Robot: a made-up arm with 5 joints. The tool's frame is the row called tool. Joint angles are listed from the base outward.
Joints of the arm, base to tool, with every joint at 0 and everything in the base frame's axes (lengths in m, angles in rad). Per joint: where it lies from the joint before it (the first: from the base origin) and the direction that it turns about. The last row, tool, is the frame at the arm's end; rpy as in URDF.
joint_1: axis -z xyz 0.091 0 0.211
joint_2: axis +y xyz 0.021 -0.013 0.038
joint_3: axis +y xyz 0.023 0 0.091
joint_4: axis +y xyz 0.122 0 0.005
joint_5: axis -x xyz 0.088 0.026 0
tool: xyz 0 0 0 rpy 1.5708 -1.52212 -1.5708
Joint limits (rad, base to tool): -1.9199..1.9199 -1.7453..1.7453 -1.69..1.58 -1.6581..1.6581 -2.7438..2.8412
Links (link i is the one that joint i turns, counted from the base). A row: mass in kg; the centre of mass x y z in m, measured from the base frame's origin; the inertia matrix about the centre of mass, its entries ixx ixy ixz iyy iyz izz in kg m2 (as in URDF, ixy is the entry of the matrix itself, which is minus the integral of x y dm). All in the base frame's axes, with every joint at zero. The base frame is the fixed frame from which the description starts. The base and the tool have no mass.
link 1: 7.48; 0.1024 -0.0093 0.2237; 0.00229 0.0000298 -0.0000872 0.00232 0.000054 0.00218
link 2: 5.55; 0.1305 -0.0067 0.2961; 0.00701 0 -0.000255 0.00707 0 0.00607
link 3: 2.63; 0.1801 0.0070 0.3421; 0.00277 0 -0.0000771 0.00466 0 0.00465
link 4: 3.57; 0.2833 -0.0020 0.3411; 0.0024 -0.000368 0 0.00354 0 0.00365
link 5: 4.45; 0.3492 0.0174 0.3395; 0.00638 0 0 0.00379 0 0.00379
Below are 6 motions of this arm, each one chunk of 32 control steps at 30 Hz.
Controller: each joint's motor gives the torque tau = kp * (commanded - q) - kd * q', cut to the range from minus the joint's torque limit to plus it. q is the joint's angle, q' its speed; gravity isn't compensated. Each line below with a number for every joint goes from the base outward.
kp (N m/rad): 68 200 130 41 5.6
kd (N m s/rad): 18 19 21 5.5 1.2
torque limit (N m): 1.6 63 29 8.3 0.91
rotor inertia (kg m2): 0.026 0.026 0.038 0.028 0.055
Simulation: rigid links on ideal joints. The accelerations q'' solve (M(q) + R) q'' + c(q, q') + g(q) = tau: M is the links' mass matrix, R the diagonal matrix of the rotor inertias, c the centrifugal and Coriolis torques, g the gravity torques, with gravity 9.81 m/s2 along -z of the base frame. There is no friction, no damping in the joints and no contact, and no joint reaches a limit. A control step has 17 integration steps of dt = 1/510 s. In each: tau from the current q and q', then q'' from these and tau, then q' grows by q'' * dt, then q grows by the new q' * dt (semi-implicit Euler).
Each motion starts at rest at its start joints. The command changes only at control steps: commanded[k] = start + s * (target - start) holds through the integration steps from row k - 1 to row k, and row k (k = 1, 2, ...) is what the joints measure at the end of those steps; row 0 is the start. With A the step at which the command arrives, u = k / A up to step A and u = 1 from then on. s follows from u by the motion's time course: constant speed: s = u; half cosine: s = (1 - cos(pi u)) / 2; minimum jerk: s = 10 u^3 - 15 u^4 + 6 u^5; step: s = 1 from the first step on.
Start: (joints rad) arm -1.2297 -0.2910 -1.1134 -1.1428 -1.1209
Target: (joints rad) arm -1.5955 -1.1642 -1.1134 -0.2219 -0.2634
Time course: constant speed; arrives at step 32
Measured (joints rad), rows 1 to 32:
1: -1.2307 -0.2958 -1.1126 -1.1510 -1.1210
2: -1.2329 -0.3094 -1.1133 -1.1559 -1.1205
3: -1.2364 -0.3297 -1.1154 -1.1547 -1.1181
4: -1.2409 -0.3546 -1.1185 -1.1483 -1.1130
5: -1.2462 -0.3824 -1.1223 -1.1378 -1.1051
6: -1.2523 -0.4120 -1.1263 -1.1238 -1.0944
7: -1.2590 -0.4426 -1.1305 -1.1069 -1.0812
8: -1.2663 -0.4736 -1.1346 -1.0877 -1.0657
9: -1.2741 -0.5049 -1.1387 -1.0665 -1.0483
10: -1.2822 -0.5362 -1.1426 -1.0438 -1.0292
11: -1.2908 -0.5674 -1.1463 -1.0198 -1.0087
12: -1.2997 -0.5986 -1.1499 -0.9948 -0.9870
13: -1.3088 -0.6298 -1.1533 -0.9690 -0.9644
14: -1.3182 -0.6608 -1.1566 -0.9425 -0.9410
15: -1.3279 -0.6918 -1.1599 -0.9156 -0.9169
16: -1.3377 -0.7227 -1.1630 -0.8883 -0.8923
17: -1.3477 -0.7536 -1.1660 -0.8607 -0.8673
18: -1.3579 -0.7844 -1.1689 -0.8329 -0.8419
19: -1.3682 -0.8152 -1.1718 -0.8050 -0.8163
20: -1.3786 -0.8459 -1.1746 -0.7768 -0.7904
21: -1.3892 -0.8766 -1.1774 -0.7486 -0.7644
22: -1.3998 -0.9072 -1.1801 -0.7203 -0.7382
23: -1.4106 -0.9377 -1.1828 -0.6920 -0.7119
24: -1.4214 -0.9682 -1.1854 -0.6636 -0.6854
25: -1.4323 -0.9986 -1.1879 -0.6352 -0.6589
26: -1.4432 -1.0290 -1.1904 -0.6067 -0.6323
27: -1.4542 -1.0592 -1.1928 -0.5782 -0.6056
28: -1.4653 -1.0894 -1.1952 -0.5497 -0.5788
29: -1.4764 -1.1195 -1.1975 -0.5212 -0.5520
30: -1.4876 -1.1495 -1.1997 -0.4927 -0.5252
31: -1.4987 -1.1795 -1.2019 -0.4641 -0.4982
32: -1.5100 -1.2093 -1.2040 -0.4356 -0.4713

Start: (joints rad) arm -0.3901 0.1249 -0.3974 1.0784 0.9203
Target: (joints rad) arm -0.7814 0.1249 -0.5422 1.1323 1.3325
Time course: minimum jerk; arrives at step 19
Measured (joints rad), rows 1 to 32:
1: -0.3901 0.1371 -0.3891 1.0834 0.9202
2: -0.3903 0.1586 -0.3738 1.0951 0.9199
3: -0.3912 0.1791 -0.3583 1.1076 0.9199
4: -0.3932 0.1950 -0.3457 1.1182 0.9208
5: -0.3971 0.2060 -0.3371 1.1265 0.9236
6: -0.4032 0.2130 -0.3325 1.1327 0.9290
7: -0.4119 0.2171 -0.3315 1.1376 0.9377
8: -0.4235 0.2193 -0.3337 1.1418 0.9500
9: -0.4380 0.2204 -0.3385 1.1458 0.9662
10: -0.4555 0.2208 -0.3454 1.1497 0.9862
11: -0.4757 0.2208 -0.3538 1.1537 1.0096
12: -0.4982 0.2207 -0.3632 1.1579 1.0359
13: -0.5224 0.2204 -0.3732 1.1621 1.0641
14: -0.5474 0.2201 -0.3832 1.1662 1.0934
15: -0.5723 0.2197 -0.3928 1.1700 1.1228
16: -0.5964 0.2193 -0.4017 1.1736 1.1513
17: -0.6191 0.2189 -0.4095 1.1767 1.1780
18: -0.6397 0.2186 -0.4161 1.1794 1.2020
19: -0.6580 0.2184 -0.4215 1.1817 1.2230
20: -0.6741 0.2183 -0.4258 1.1836 1.2409
21: -0.6881 0.2182 -0.4293 1.1852 1.2557
22: -0.7003 0.2183 -0.4321 1.1866 1.2678
23: -0.7110 0.2183 -0.4343 1.1877 1.2776
24: -0.7202 0.2184 -0.4360 1.1887 1.2854
25: -0.7282 0.2185 -0.4374 1.1895 1.2917
26: -0.7352 0.2186 -0.4385 1.1901 1.2966
27: -0.7412 0.2187 -0.4394 1.1907 1.3005
28: -0.7465 0.2188 -0.4402 1.1911 1.3035
29: -0.7510 0.2188 -0.4407 1.1915 1.3058
30: -0.7550 0.2189 -0.4412 1.1917 1.3077
31: -0.7585 0.2189 -0.4416 1.1920 1.3091
32: -0.7615 0.2189 -0.4419 1.1922 1.3102

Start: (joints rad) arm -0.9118 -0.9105 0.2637 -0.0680 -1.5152
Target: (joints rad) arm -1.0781 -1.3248 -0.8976 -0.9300 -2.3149
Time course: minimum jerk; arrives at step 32
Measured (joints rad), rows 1 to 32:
1: -0.9122 -0.9117 0.2737 -0.0595 -1.5146
2: -0.9123 -0.9071 0.2868 -0.0446 -1.5126
3: -0.9124 -0.9008 0.2994 -0.0291 -1.5095
4: -0.9125 -0.8951 0.3096 -0.0158 -1.5061
5: -0.9128 -0.8915 0.3161 -0.0063 -1.5032
6: -0.9134 -0.8907 0.3180 -0.0014 -1.5016
7: -0.9143 -0.8927 0.3144 -0.0017 -1.5020
8: -0.9158 -0.8979 0.3050 -0.0077 -1.5051
9: -0.9177 -0.9061 0.2895 -0.0194 -1.5113
10: -0.9202 -0.9172 0.2675 -0.0370 -1.5210
11: -0.9233 -0.9313 0.2391 -0.0603 -1.5346
12: -0.9270 -0.9483 0.2042 -0.0895 -1.5522
13: -0.9313 -0.9679 0.1630 -0.1243 -1.5738
14: -0.9363 -0.9901 0.1159 -0.1645 -1.5995
15: -0.9418 -1.0148 0.0631 -0.2098 -1.6291
16: -0.9478 -1.0418 0.0051 -0.2597 -1.6623
17: -0.9542 -1.0709 -0.0574 -0.3139 -1.6990
18: -0.9610 -1.1019 -0.1237 -0.3716 -1.7386
19: -0.9682 -1.1344 -0.1931 -0.4321 -1.7807
20: -0.9755 -1.1681 -0.2646 -0.4944 -1.8246
21: -0.9830 -1.2026 -0.3371 -0.5576 -1.8698
22: -0.9905 -1.2373 -0.4096 -0.6206 -1.9154
23: -0.9980 -1.2715 -0.4808 -0.6820 -1.9607
24: -1.0055 -1.3045 -0.5497 -0.7408 -2.0051
25: -1.0127 -1.3354 -0.6151 -0.7958 -2.0477
26: -1.0197 -1.3636 -0.6758 -0.8460 -2.0879
27: -1.0263 -1.3884 -0.7312 -0.8905 -2.1251
28: -1.0325 -1.4093 -0.7804 -0.9289 -2.1588
29: -1.0382 -1.4262 -0.8230 -0.9608 -2.1888
30: -1.0433 -1.4390 -0.8591 -0.9864 -2.2148
31: -1.0479 -1.4480 -0.8887 -1.0060 -2.2370
32: -1.0519 -1.4536 -0.9125 -1.0203 -2.2554

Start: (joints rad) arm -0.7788 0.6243 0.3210 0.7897 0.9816
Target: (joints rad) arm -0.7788 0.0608 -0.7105 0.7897 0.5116
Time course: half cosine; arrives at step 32
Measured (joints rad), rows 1 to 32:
1: -0.7787 0.6394 0.3227 0.7796 0.9818
2: -0.7786 0.6567 0.3280 0.7734 0.9820
3: -0.7787 0.6686 0.3318 0.7713 0.9817
4: -0.7788 0.6743 0.3320 0.7705 0.9805
5: -0.7789 0.6746 0.3280 0.7699 0.9783
6: -0.7790 0.6704 0.3197 0.7694 0.9750
7: -0.7791 0.6624 0.3074 0.7691 0.9703
8: -0.7792 0.6515 0.2911 0.7690 0.9641
9: -0.7792 0.6380 0.2713 0.7695 0.9565
10: -0.7792 0.6223 0.2481 0.7705 0.9472
11: -0.7792 0.6047 0.2216 0.7720 0.9364
12: -0.7792 0.5854 0.1923 0.7742 0.9240
13: -0.7792 0.5647 0.1602 0.7769 0.9100
14: -0.7792 0.5428 0.1257 0.7801 0.8947
15: -0.7791 0.5198 0.0890 0.7838 0.8780
16: -0.7791 0.4960 0.0505 0.7879 0.8601
17: -0.7790 0.4715 0.0105 0.7925 0.8413
18: -0.7790 0.4465 -0.0308 0.7974 0.8216
19: -0.7789 0.4213 -0.0728 0.8026 0.8012
20: -0.7788 0.3960 -0.1154 0.8080 0.7804
21: -0.7787 0.3709 -0.1581 0.8135 0.7593
22: -0.7787 0.3462 -0.2005 0.8191 0.7382
23: -0.7786 0.3221 -0.2422 0.8248 0.7173
24: -0.7785 0.2988 -0.2830 0.8304 0.6967
25: -0.7785 0.2765 -0.3224 0.8358 0.6767
26: -0.7785 0.2556 -0.3599 0.8411 0.6574
27: -0.7784 0.2361 -0.3954 0.8462 0.6390
28: -0.7784 0.2184 -0.4283 0.8509 0.6218
29: -0.7784 0.2026 -0.4585 0.8554 0.6058
30: -0.7784 0.1889 -0.4854 0.8594 0.5913
31: -0.7785 0.1776 -0.5089 0.8631 0.5783
32: -0.7785 0.1688 -0.5286 0.8663 0.5669

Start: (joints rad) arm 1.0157 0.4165 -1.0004 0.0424 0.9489
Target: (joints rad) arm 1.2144 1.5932 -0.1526 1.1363 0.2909
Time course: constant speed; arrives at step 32
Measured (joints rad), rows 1 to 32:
1: 1.0158 0.4304 -0.9948 0.0482 0.9481
2: 1.0165 0.4612 -0.9791 0.0683 0.9451
3: 1.0179 0.5027 -0.9561 0.0986 0.9394
4: 1.0199 0.5500 -0.9281 0.1356 0.9309
5: 1.0226 0.5998 -0.8970 0.1760 0.9199
6: 1.0257 0.6498 -0.8645 0.2177 0.9068
7: 1.0293 0.6985 -0.8317 0.2590 0.8922
8: 1.0333 0.7450 -0.7994 0.2989 0.8763
9: 1.0376 0.7892 -0.7681 0.3369 0.8595
10: 1.0423 0.8311 -0.7381 0.3727 0.8420
11: 1.0471 0.8709 -0.7094 0.4064 0.8241
12: 1.0522 0.9090 -0.6820 0.4382 0.8059
13: 1.0575 0.9459 -0.6557 0.4685 0.7875
14: 1.0630 0.9817 -0.6304 0.4974 0.7689
15: 1.0686 1.0168 -0.6058 0.5253 0.7501
16: 1.0743 1.0515 -0.5819 0.5523 0.7312
17: 1.0801 1.0858 -0.5586 0.5787 0.7122
18: 1.0860 1.1198 -0.5357 0.6047 0.6931
19: 1.0919 1.1537 -0.5132 0.6303 0.6738
20: 1.0979 1.1873 -0.4911 0.6556 0.6544
21: 1.1040 1.2208 -0.4692 0.6806 0.6348
22: 1.1100 1.2541 -0.4477 0.7055 0.6151
23: 1.1161 1.2873 -0.4264 0.7303 0.5953
24: 1.1222 1.3202 -0.4053 0.7551 0.5753
25: 1.1283 1.3531 -0.3844 0.7798 0.5551
26: 1.1344 1.3858 -0.3636 0.8046 0.5348
27: 1.1405 1.4183 -0.3431 0.8294 0.5143
28: 1.1465 1.4508 -0.3226 0.8544 0.4936
29: 1.1526 1.4832 -0.3023 0.8796 0.4728
30: 1.1587 1.5155 -0.2820 0.9050 0.4518
31: 1.1648 1.5477 -0.2617 0.9306 0.4306
32: 1.1708 1.5799 -0.2415 0.9566 0.4093

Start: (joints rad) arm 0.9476 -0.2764 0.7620 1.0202 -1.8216
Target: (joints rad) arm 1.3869 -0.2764 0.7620 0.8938 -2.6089
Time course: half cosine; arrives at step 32
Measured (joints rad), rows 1 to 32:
1: 0.9479 -0.2660 0.7706 1.0160 -1.8219
2: 0.9484 -0.2537 0.7833 1.0172 -1.8226
3: 0.9492 -0.2444 0.7945 1.0196 -1.8237
4: 0.9508 -0.2382 0.8034 1.0208 -1.8257
5: 0.9532 -0.2342 0.8101 1.0205 -1.8292
6: 0.9566 -0.2316 0.8152 1.0190 -1.8346
7: 0.9611 -0.2301 0.8190 1.0166 -1.8423
8: 0.9668 -0.2292 0.8219 1.0136 -1.8524
9: 0.9737 -0.2286 0.8241 1.0100 -1.8650
10: 0.9819 -0.2283 0.8258 1.0061 -1.8804
11: 0.9913 -0.2281 0.8271 1.0019 -1.8983
12: 1.0019 -0.2279 0.8282 0.9974 -1.9188
13: 1.0136 -0.2278 0.8290 0.9926 -1.9417
14: 1.0265 -0.2277 0.8297 0.9877 -1.9670
15: 1.0404 -0.2276 0.8303 0.9826 -1.9944
16: 1.0552 -0.2275 0.8307 0.9773 -2.0237
17: 1.0708 -0.2275 0.8311 0.9720 -2.0548
18: 1.0872 -0.2274 0.8315 0.9666 -2.0872
19: 1.1041 -0.2273 0.8318 0.9612 -2.1208
20: 1.1215 -0.2272 0.8321 0.9558 -2.1553
21: 1.1391 -0.2270 0.8323 0.9505 -2.1902
22: 1.1569 -0.2269 0.8325 0.9453 -2.2254
23: 1.1747 -0.2268 0.8327 0.9403 -2.2605
24: 1.1923 -0.2267 0.8329 0.9355 -2.2951
25: 1.2096 -0.2266 0.8331 0.9309 -2.3289
26: 1.2264 -0.2265 0.8333 0.9267 -2.3616
27: 1.2426 -0.2264 0.8335 0.9228 -2.3929
28: 1.2580 -0.2263 0.8336 0.9192 -2.4226
29: 1.2725 -0.2262 0.8338 0.9161 -2.4502
30: 1.2859 -0.2261 0.8339 0.9134 -2.4756
31: 1.2981 -0.2260 0.8341 0.9112 -2.4985
32: 1.3090 -0.2260 0.8342 0.9094 -2.5186

